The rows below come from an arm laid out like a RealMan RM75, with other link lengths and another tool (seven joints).
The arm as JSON. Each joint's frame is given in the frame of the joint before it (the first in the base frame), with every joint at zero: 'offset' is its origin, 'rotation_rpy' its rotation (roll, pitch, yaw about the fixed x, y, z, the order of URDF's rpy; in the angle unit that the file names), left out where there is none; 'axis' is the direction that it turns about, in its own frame. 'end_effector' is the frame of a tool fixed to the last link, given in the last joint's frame.
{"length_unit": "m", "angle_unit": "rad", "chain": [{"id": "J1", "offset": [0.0, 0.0, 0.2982], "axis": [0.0, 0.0, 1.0]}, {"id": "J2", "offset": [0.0, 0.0, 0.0], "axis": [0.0, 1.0, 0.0]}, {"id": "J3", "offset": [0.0, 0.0, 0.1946], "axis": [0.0, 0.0, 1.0]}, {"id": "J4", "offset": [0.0, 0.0, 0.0], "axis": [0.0, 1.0, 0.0]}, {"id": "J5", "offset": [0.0, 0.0, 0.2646], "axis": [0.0, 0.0, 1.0]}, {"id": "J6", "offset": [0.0, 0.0, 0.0], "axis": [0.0, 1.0, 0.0]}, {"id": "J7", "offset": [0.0, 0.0, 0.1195], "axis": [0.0, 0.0, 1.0]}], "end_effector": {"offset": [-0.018, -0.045, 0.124], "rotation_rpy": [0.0, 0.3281, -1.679]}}
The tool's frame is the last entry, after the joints.
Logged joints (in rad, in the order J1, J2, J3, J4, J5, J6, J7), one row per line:
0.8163, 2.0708, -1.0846, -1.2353, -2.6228, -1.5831, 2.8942
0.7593, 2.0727, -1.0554, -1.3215, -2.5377, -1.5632, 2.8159
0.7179, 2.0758, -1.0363, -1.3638, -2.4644, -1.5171, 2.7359
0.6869, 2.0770, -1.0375, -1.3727, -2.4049, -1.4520, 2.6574
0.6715, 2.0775, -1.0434, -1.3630, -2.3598, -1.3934, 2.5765
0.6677, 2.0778, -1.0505, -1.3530, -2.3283, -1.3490, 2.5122
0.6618, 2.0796, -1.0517, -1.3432, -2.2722, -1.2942, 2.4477
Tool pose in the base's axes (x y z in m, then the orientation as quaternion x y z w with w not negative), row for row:
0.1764, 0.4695, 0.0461, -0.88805, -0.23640, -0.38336, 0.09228
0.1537, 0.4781, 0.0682, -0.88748, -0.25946, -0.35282, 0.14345
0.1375, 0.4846, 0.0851, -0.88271, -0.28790, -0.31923, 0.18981
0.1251, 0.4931, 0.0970, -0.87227, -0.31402, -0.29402, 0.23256
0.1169, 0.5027, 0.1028, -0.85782, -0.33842, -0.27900, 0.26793
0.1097, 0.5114, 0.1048, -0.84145, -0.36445, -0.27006, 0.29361
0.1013, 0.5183, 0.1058, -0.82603, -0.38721, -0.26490, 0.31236
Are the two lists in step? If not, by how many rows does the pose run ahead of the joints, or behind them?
The pose runs 1 row behind the joints: the pose in row i belongs to the joints in row i - 1.
